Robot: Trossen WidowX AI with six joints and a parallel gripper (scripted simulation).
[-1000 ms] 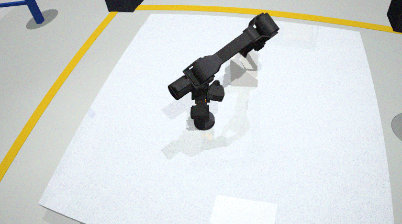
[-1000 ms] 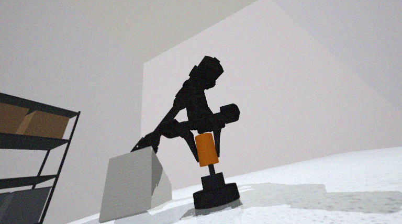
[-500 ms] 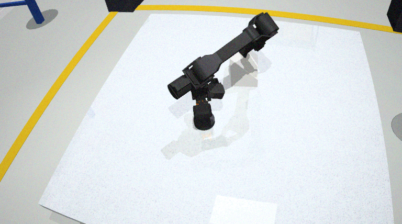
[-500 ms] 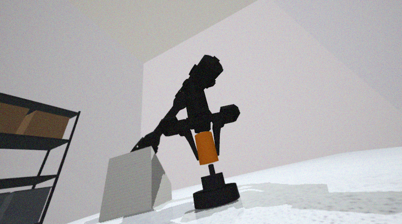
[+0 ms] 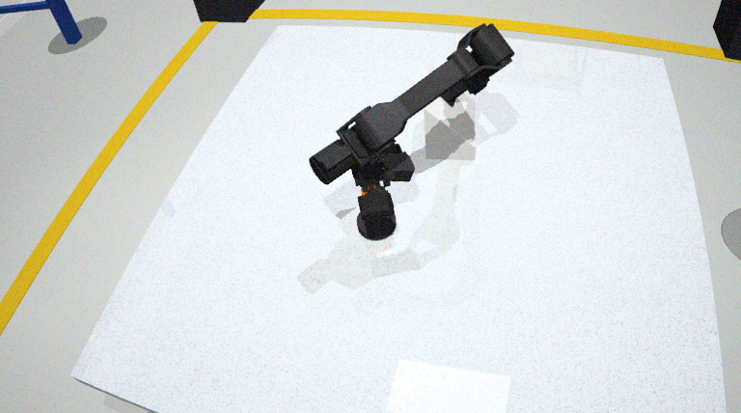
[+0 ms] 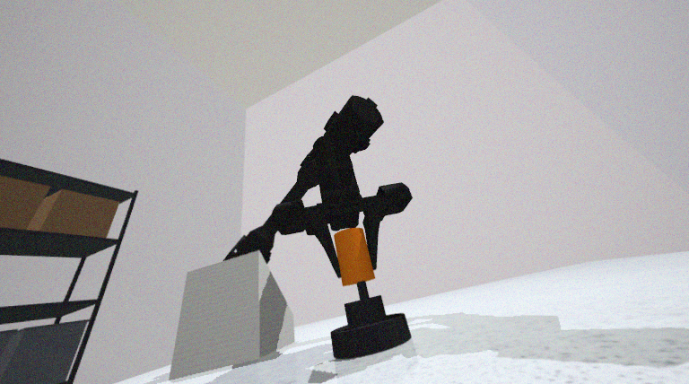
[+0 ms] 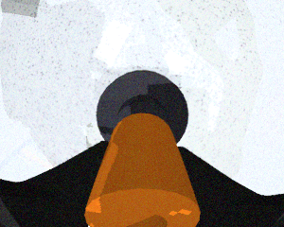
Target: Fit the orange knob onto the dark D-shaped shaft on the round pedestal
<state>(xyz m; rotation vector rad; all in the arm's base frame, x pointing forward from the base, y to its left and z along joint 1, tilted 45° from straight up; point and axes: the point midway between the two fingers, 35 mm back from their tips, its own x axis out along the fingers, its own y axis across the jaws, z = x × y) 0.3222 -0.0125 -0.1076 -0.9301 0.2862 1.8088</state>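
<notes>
Now: gripper tip 2 cm below the orange knob. The rest, counted from my gripper tip: round pedestal 4 cm below.
</notes>
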